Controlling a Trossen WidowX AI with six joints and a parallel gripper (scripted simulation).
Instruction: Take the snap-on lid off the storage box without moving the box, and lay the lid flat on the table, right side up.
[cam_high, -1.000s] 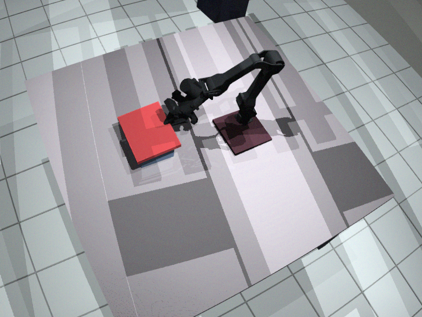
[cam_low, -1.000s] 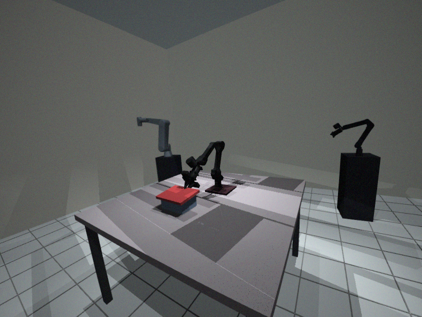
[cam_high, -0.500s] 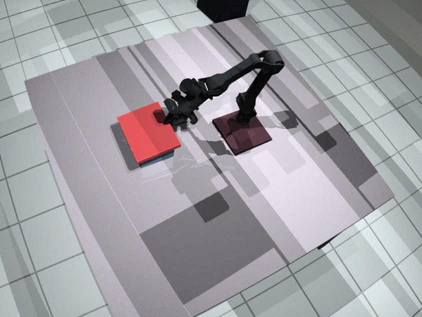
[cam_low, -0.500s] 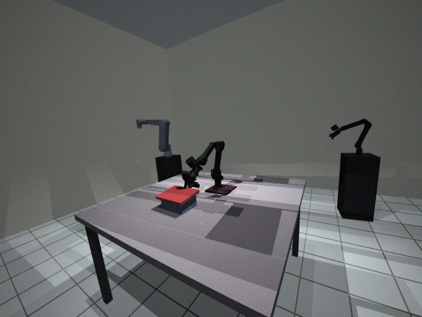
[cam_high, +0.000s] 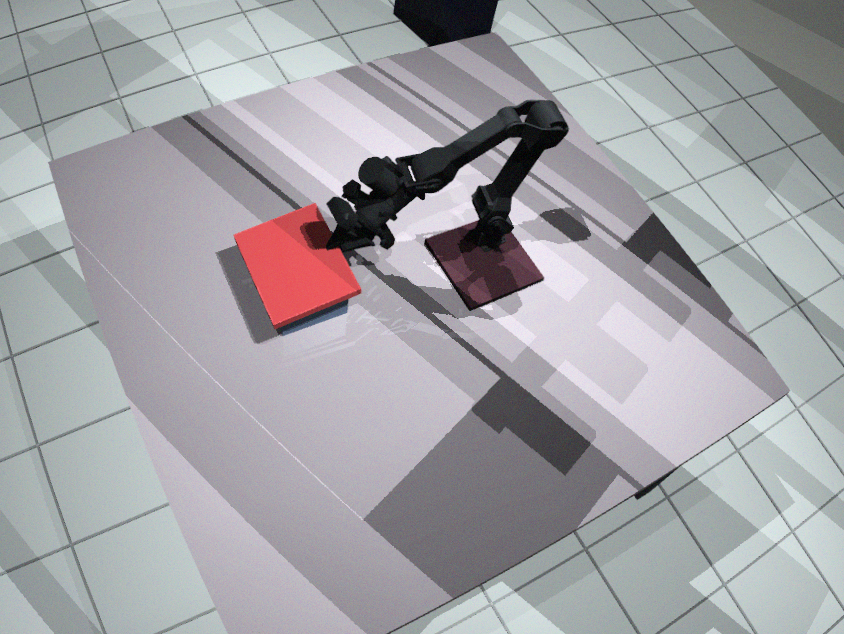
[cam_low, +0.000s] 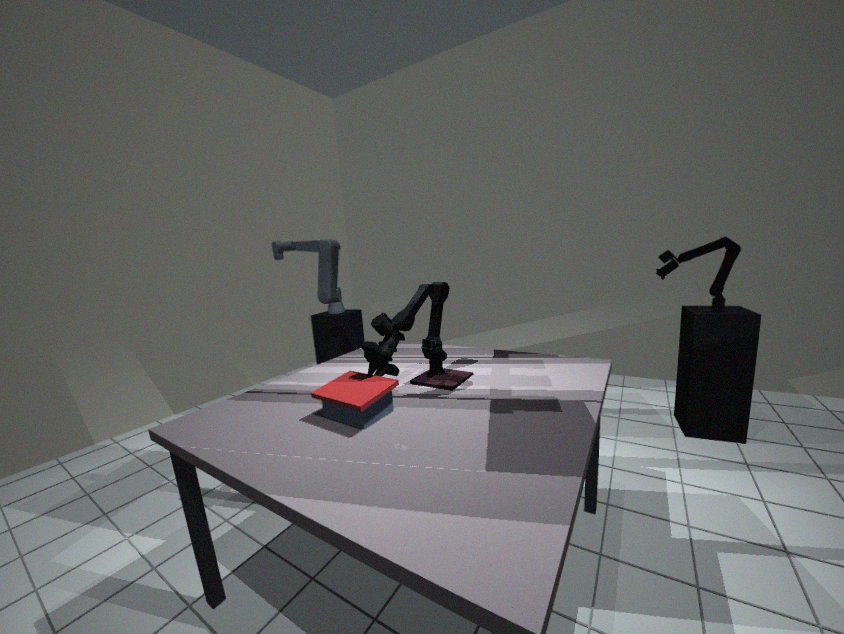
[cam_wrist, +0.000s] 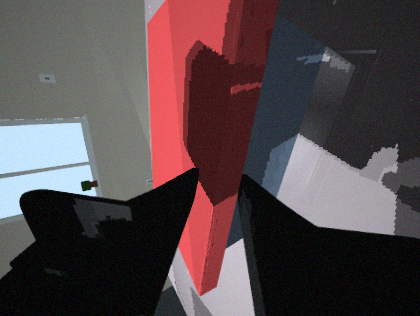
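The red lid is 80 mm ahead of my gripper tip and 10 mm to the right of it. The rest, counted from my gripper tip: storage box (70 mm ahead, 50 mm below, 10 mm to the right).
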